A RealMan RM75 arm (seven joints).
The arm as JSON. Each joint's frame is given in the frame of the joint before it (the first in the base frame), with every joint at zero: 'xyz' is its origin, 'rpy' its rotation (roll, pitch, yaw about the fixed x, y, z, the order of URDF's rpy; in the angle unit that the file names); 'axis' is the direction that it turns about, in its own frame. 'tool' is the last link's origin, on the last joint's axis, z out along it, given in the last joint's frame.
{
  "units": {
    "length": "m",
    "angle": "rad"
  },
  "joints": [
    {
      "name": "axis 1",
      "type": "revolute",
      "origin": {
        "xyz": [
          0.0,
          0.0,
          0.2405
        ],
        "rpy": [
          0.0,
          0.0,
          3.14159
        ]
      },
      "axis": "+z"
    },
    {
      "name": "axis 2",
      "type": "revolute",
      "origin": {
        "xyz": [
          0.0,
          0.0,
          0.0
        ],
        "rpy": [
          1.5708,
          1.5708,
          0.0
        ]
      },
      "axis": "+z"
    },
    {
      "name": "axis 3",
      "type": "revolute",
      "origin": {
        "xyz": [
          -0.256,
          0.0,
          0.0
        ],
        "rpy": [
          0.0,
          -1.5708,
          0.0
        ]
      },
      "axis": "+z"
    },
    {
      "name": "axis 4",
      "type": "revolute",
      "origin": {
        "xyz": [
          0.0,
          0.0,
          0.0
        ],
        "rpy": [
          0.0,
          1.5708,
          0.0
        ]
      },
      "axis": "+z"
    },
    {
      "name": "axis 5",
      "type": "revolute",
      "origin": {
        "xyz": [
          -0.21,
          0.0,
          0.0
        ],
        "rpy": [
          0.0,
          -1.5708,
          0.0
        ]
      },
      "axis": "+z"
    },
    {
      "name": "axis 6",
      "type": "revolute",
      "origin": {
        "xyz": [
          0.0,
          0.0,
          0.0
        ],
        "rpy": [
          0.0,
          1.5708,
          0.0
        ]
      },
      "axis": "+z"
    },
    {
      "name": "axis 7",
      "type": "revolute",
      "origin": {
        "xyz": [
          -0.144,
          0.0,
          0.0
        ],
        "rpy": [
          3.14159,
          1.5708,
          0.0
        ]
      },
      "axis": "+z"
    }
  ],
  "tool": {
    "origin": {
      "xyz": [
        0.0,
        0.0,
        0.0
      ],
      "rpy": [
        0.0,
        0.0,
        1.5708
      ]
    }
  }
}
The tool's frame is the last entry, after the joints.
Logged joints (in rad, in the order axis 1, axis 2, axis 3, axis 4, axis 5, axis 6, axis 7), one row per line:
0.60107 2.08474 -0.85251 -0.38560 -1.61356 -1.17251 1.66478
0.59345 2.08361 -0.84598 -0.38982 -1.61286 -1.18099 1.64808
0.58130 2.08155 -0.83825 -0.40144 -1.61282 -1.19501 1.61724
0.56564 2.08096 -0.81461 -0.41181 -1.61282 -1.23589 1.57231
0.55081 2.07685 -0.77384 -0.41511 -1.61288 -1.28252 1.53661
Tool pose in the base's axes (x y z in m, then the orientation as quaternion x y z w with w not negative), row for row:
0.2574 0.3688 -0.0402 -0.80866 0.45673 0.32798 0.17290
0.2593 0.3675 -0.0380 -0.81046 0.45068 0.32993 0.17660
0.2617 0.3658 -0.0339 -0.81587 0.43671 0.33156 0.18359
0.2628 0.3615 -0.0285 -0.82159 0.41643 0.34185 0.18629
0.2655 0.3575 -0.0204 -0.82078 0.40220 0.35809 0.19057
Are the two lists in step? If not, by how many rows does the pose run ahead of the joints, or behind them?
They are in step.
